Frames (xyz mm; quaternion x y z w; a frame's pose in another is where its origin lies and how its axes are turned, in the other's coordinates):
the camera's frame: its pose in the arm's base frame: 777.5 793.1 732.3 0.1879 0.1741 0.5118 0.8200
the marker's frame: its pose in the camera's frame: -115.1 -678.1 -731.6 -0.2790 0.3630 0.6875 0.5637
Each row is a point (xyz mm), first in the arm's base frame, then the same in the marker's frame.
Working: the arm's base frame: its pose in the marker's frame: 661.0 745.4 367.4 0.1890 -0.1238 -0.9690 0.0996

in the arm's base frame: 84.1 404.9 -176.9
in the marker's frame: 712.9 305.0 292.2
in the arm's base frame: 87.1 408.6 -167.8
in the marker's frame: 707.1 302.6 300.4
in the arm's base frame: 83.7 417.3 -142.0
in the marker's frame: 701.4 300.3 327.2
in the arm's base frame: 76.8 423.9 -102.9
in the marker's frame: 693.4 303.6 366.5
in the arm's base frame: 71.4 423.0 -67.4
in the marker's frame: 684.3 313.0 399.9
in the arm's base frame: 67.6 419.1 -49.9
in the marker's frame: 680.3 321.1 415.9
